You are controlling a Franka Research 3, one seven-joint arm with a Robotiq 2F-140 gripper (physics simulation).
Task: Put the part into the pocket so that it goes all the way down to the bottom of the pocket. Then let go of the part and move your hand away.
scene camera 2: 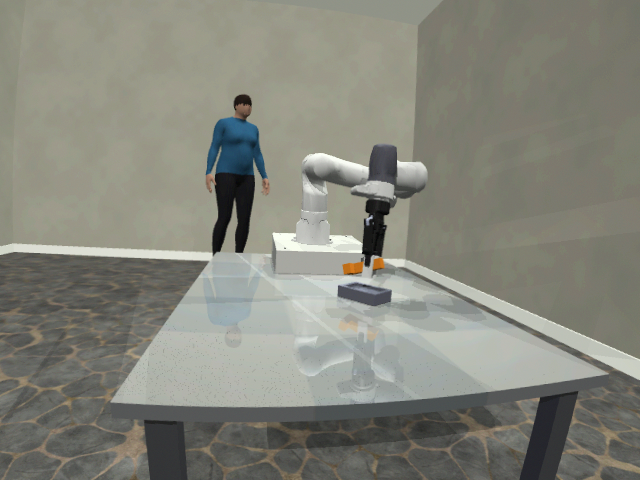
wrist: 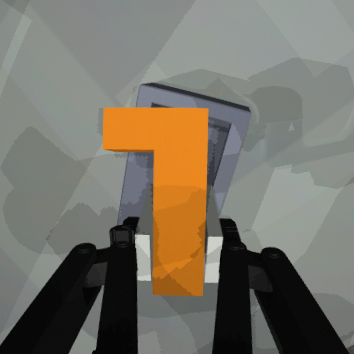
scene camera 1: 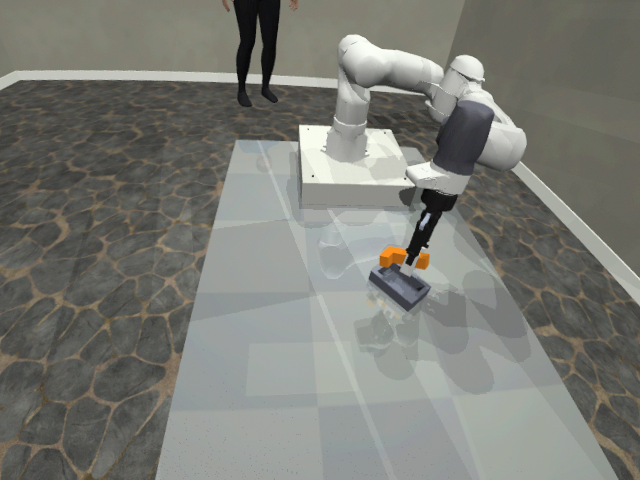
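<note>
The part is an orange L-shaped block (scene camera 1: pixel 391 256) (scene camera 2: pixel 353 268) (wrist: pixel 180 170). My gripper (scene camera 1: pixel 408 264) (scene camera 2: pixel 368 269) (wrist: pixel 179 202) is shut on its long arm, with a pale finger pad on each side. The dark grey-blue block with the pocket (scene camera 1: pixel 395 296) (scene camera 2: pixel 363 295) (wrist: pixel 235 155) lies on the table. The part is held above it, apart from it, over its back side in the scene views. In the wrist view the block is turned relative to the part, and the part's short arm sticks out past the block's left edge. The part hides much of the pocket there.
The glossy table (scene camera 1: pixel 248 310) (scene camera 2: pixel 232 372) carries reflections and shadows of the arm. The robot's white base (scene camera 1: pixel 356 193) (scene camera 2: pixel 315 261) stands at the table's back. A person (scene camera 1: pixel 256 46) (scene camera 2: pixel 236 149) stands behind the table, to the left of the base.
</note>
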